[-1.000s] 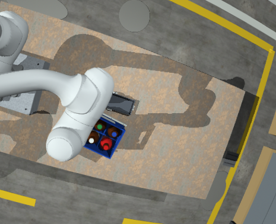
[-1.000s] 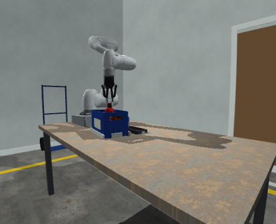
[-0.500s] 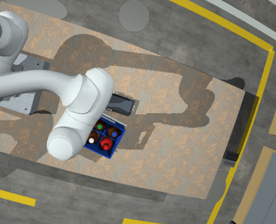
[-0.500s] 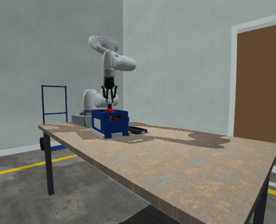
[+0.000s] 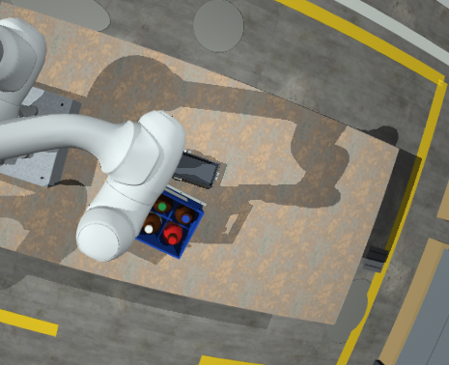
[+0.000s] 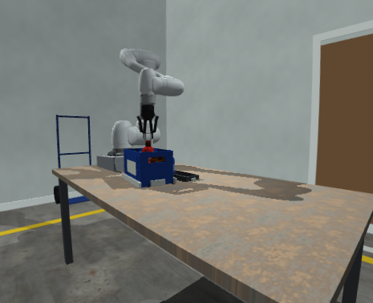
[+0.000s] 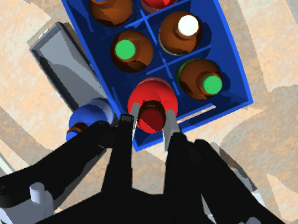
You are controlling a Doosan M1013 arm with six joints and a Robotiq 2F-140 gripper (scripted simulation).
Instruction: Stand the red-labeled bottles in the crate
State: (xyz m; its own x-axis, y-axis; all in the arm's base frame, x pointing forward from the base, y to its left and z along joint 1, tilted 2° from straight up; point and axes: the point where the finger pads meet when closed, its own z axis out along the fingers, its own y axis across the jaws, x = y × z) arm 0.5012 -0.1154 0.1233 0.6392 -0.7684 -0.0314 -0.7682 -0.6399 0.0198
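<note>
The red-labeled bottle lies 9 cm below my hand. Also, from my hand: red bottle (15 cm below, 15 cm ahead, 13 cm to the right); then blue-capped bottle (15 cm below, 13 cm to the left, 4 cm ahead); then blue crate (15 cm below, 7 cm to the right, 7 cm ahead).
</note>
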